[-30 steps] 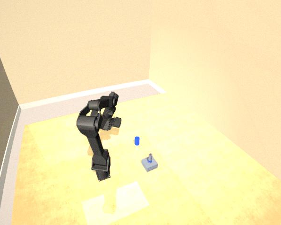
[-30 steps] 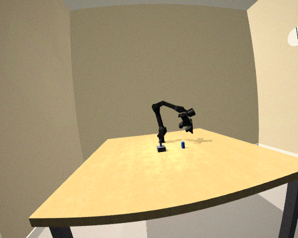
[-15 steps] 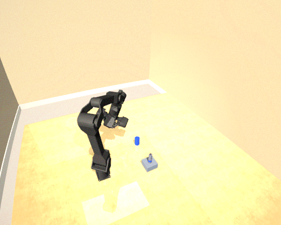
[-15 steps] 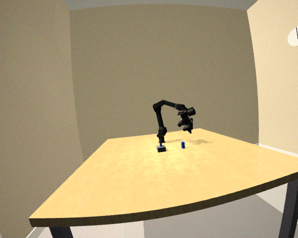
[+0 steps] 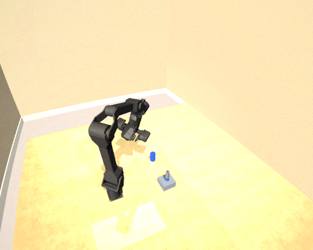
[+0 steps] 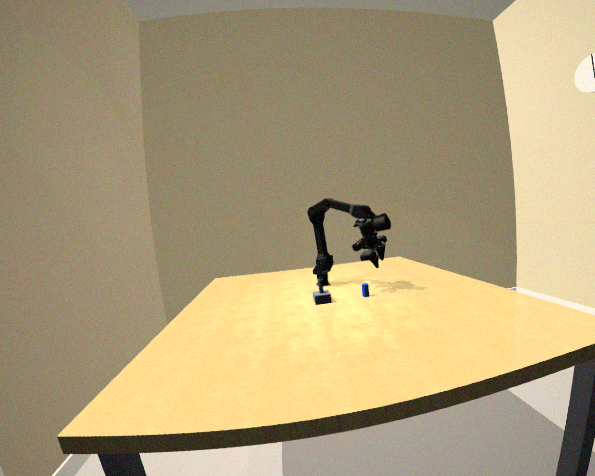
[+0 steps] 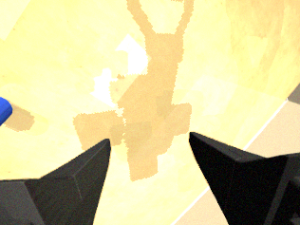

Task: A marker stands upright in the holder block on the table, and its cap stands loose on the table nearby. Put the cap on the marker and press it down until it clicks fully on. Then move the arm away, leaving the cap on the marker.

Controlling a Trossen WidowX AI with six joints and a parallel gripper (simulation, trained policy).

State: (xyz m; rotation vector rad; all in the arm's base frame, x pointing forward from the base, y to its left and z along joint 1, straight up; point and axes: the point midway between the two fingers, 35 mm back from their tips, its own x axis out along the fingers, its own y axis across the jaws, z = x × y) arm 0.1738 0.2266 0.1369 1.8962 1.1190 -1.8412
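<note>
My gripper tip is 110 mm to the left of the blue cap, 90 mm short of it and 80 mm above it. The rest, counted from my gripper tip: grey holder block (290 mm to the right, 90 mm below, 80 mm ahead).
</note>
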